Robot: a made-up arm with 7 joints. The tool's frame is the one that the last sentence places.
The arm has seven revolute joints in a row. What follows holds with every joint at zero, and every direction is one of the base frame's. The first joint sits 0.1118 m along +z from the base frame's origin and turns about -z. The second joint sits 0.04 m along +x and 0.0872 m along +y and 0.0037 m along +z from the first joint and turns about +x. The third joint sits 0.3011 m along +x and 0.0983 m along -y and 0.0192 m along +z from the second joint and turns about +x. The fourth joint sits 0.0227 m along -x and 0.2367 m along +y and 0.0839 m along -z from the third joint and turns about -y. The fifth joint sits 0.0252 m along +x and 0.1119 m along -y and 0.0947 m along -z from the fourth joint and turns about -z. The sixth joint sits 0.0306 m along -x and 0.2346 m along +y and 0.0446 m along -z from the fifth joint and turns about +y. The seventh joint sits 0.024 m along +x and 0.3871 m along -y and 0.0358 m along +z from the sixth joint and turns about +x. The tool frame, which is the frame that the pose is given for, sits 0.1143 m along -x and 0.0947 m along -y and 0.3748 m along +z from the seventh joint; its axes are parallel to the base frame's.
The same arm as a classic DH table. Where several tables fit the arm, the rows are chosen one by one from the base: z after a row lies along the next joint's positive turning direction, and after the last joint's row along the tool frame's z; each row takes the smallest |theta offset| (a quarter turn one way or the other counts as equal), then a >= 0, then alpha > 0; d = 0 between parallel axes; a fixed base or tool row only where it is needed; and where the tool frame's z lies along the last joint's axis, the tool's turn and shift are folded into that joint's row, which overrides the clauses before.
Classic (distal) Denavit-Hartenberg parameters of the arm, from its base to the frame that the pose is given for. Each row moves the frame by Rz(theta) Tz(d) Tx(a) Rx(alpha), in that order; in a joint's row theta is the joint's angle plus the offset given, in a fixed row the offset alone. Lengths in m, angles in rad.
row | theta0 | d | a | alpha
base (fixed) | 0 | 0 | 0 | 3.1416
joint 1 | -1.5708 | -0.1155 | 0.0872 | -1.5708
joint 2 | -0.1929 | 0 | -0.1002 | 0
joint 3 | -1.3779 | 0.3184 | 0.0839 | 1.5708
joint 4 | 1.5708 | -0.1248 | 0.0252 | 1.5708
joint 5 | 0 | 0.1393 | -0.0306 | 1.5708
joint 6 | -1.5708 | -0.1525 | 0.0358 | -1.5708
joint 7 | 1.5708 | -0.0903 | 0.0947 | 1.5708
tool (fixed) | 1.5708 | 0.3748 | 0 | 0

